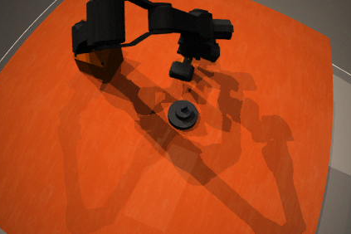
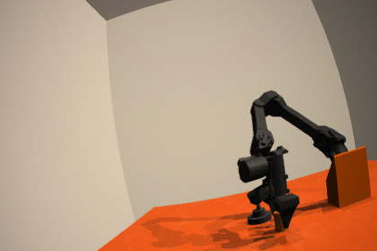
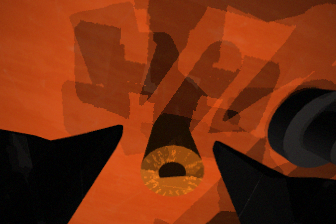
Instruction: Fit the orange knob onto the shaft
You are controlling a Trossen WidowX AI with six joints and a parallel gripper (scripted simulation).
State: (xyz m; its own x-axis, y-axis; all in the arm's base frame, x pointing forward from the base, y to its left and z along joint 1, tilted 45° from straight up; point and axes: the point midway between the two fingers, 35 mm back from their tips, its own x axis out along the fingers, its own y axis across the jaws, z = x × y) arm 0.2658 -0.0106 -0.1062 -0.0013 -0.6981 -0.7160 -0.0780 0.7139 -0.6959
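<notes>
Right now the orange knob is 10 mm above my gripper tip. The rest, counted from my gripper tip: dark round pedestal: 150 mm to the right, 40 mm ahead, 10 mm above.
</notes>
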